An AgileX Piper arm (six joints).
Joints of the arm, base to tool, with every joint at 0 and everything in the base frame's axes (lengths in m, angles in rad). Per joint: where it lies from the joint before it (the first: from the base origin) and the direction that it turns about. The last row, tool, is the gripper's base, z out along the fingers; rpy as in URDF.
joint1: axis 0 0 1 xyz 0 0 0.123
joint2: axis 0 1 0 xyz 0 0 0
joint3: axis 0 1 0 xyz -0.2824 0 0.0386
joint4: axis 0.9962 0 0.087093 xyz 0.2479 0 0.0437
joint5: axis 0 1 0 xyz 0 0 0
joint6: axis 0.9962 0 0.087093 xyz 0.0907 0 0.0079
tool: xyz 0 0 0 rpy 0 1.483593 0
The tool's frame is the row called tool.
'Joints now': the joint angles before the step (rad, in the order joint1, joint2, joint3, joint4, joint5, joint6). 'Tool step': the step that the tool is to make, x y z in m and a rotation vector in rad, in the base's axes. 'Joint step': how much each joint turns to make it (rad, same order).
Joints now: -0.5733 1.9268 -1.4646 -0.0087 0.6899 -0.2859
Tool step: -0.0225 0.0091 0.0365 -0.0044 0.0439 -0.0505
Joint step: -0.0005 -0.1047 0.0017 -0.0635 0.1397 0.0733
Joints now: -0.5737 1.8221 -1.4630 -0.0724 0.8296 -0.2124
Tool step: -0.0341 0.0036 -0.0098 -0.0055 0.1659 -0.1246
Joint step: -0.0096 -0.0575 0.1056 -0.1588 0.1080 0.1589
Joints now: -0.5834 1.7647 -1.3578 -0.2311 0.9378 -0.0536
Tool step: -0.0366 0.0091 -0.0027 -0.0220 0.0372 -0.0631
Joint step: -0.0248 -0.1083 0.1548 -0.0648 -0.0143 0.0684
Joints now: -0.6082 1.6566 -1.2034 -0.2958 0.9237 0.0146
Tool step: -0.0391 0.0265 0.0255 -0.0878 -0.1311 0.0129
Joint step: -0.0051 -0.2260 0.1711 -0.0142 -0.1036 0.0175
